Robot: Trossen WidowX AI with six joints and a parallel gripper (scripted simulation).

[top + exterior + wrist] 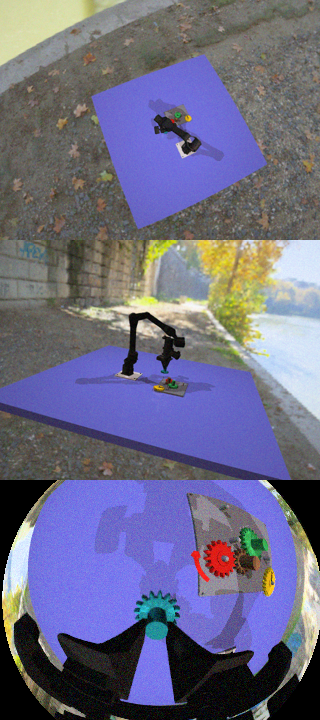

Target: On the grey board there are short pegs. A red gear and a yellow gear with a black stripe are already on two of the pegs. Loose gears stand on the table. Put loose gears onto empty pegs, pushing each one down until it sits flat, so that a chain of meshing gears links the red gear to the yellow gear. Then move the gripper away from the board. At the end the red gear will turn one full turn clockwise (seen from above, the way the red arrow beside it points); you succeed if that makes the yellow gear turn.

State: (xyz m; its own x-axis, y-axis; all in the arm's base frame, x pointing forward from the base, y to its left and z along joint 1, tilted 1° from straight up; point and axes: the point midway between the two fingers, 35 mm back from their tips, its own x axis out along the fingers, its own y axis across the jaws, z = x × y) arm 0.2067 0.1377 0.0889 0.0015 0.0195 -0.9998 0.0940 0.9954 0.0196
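My gripper tip is now 12 cm short of the green gear, 16 cm to the left of it and 3 cm above it. From my gripper tip the other things lie so: teal gear (1 cm below); then red gear (7 cm ahead, 8 cm to the right, 4 cm below); then brown gear (8 cm ahead, 13 cm to the right, 3 cm below).
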